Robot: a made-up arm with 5 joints. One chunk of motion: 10 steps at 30 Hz.
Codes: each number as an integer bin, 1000 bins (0 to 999) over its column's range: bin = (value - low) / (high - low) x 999, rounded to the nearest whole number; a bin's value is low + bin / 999 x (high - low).
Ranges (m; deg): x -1.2..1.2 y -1.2..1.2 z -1.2..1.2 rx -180..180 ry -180..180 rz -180..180
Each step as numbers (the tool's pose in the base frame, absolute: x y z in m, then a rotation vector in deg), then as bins.
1 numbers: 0.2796 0.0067 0.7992 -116.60 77.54 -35.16
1 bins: 616 502 832 176 715 402
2 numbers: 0.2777 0.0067 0.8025 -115.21 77.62 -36.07
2 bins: 615 502 834 180 715 399
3 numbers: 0.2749 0.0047 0.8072 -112.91 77.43 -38.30
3 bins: 614 501 835 186 714 393
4 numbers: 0.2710 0.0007 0.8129 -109.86 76.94 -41.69
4 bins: 612 500 838 195 713 384
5 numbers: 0.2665 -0.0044 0.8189 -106.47 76.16 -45.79
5 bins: 610 498 840 204 711 372
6 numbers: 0.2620 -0.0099 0.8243 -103.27 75.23 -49.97
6 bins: 609 495 843 213 708 361
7 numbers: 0.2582 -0.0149 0.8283 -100.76 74.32 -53.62
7 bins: 607 493 844 220 706 351
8 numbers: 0.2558 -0.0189 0.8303 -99.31 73.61 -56.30
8 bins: 606 492 845 224 704 343
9 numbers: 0.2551 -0.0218 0.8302 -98.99 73.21 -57.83
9 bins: 606 490 845 225 703 339
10 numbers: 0.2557 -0.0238 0.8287 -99.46 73.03 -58.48
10 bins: 606 490 844 223 702 337
